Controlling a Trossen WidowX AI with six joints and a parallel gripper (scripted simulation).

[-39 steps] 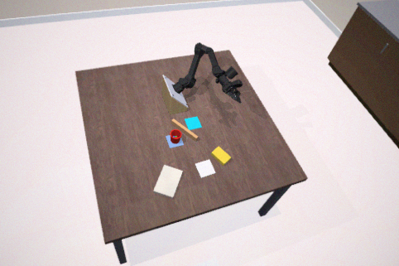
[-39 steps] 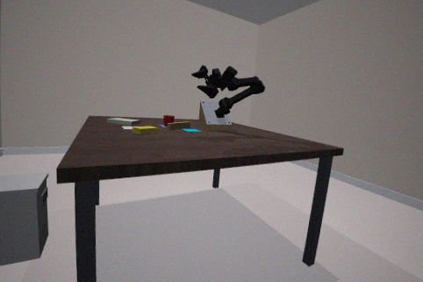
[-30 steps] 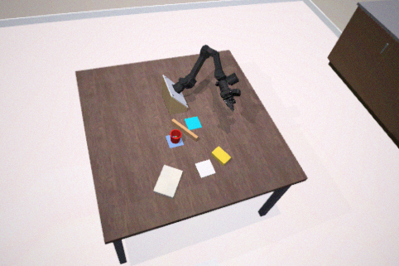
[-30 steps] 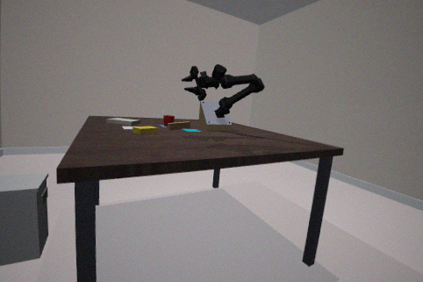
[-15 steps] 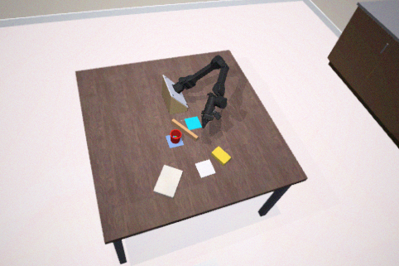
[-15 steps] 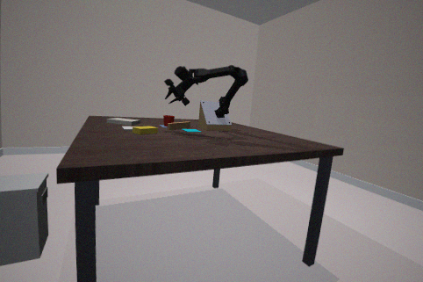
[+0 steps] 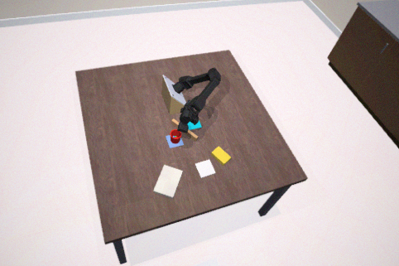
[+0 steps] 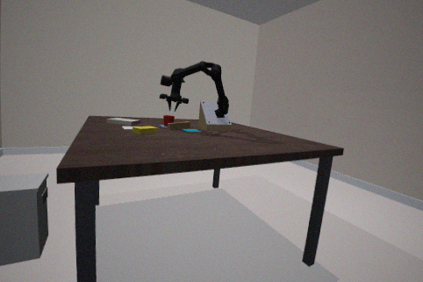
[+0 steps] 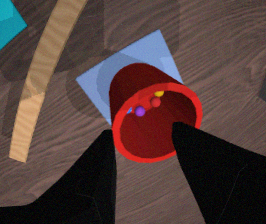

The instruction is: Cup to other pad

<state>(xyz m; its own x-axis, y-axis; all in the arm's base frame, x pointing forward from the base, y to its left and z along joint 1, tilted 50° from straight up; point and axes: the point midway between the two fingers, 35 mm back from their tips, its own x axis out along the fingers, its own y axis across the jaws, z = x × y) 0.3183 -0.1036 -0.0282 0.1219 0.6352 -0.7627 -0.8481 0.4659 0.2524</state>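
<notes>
The cyan pad lies 8 cm behind my gripper tip, 14 cm to the left of it and 12 cm below it. From my gripper tip the other things lie so: white pad 27 cm ahead, 6 cm to the left, 11 cm below; wooden bar 4 cm behind, 5 cm to the left, 10 cm below; yellow block 23 cm ahead, 19 cm to the left, 10 cm below.
</notes>
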